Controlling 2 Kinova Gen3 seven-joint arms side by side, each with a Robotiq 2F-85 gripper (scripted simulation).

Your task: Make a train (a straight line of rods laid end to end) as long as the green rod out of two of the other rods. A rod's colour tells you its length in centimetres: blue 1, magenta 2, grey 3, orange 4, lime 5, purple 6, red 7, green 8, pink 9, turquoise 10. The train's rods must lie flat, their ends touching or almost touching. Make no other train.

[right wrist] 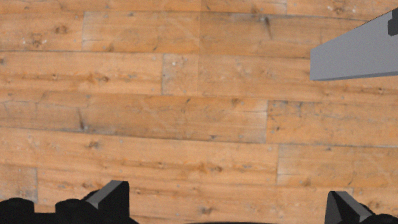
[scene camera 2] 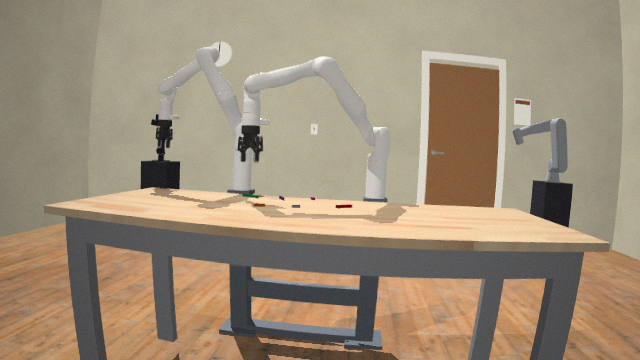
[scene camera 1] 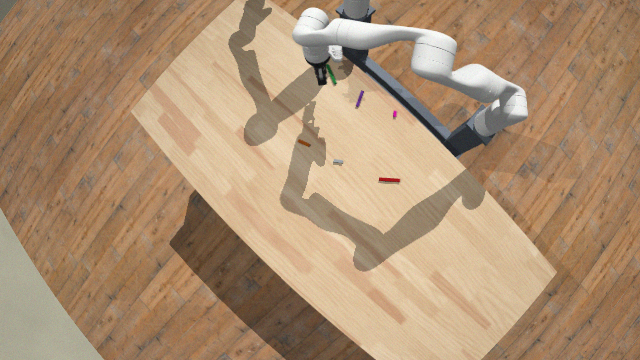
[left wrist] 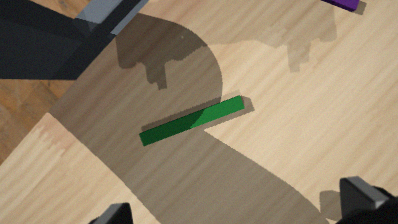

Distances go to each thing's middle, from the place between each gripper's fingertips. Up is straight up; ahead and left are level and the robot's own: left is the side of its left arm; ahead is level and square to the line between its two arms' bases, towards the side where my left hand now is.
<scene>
Right now the green rod [left wrist: 234, 104] is 15 cm below my left hand and 4 cm behind it.
The green rod is 580 mm to the left of my right hand, 270 mm ahead of it and 190 mm below it.
</scene>
